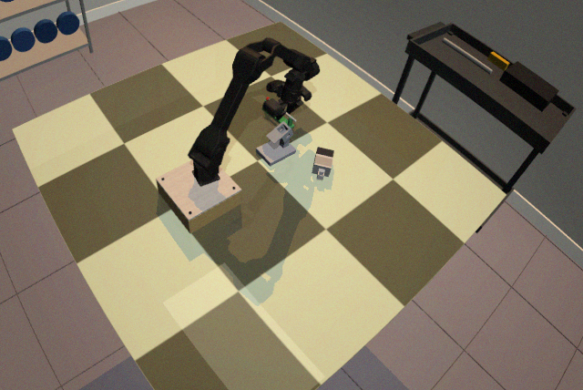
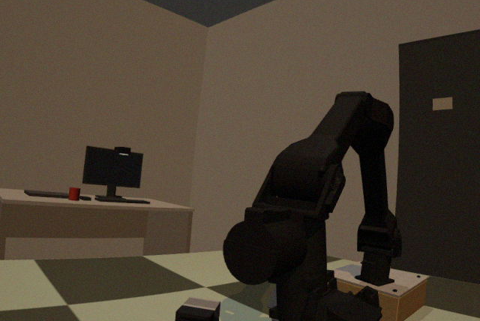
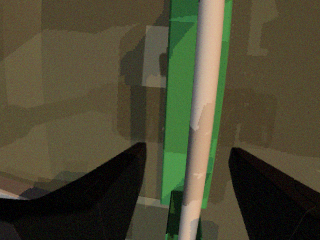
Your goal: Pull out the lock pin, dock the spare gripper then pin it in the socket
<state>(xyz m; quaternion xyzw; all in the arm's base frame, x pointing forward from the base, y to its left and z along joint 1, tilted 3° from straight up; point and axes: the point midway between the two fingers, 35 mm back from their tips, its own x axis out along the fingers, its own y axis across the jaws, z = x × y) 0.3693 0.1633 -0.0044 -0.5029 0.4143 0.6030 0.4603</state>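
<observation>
My gripper tip is now 20 mm to the right of the green strip. Also, from my gripper tip: mount block: 90 mm behind, 120 mm to the right, 30 mm above; spare gripper: 250 mm to the right.
</observation>
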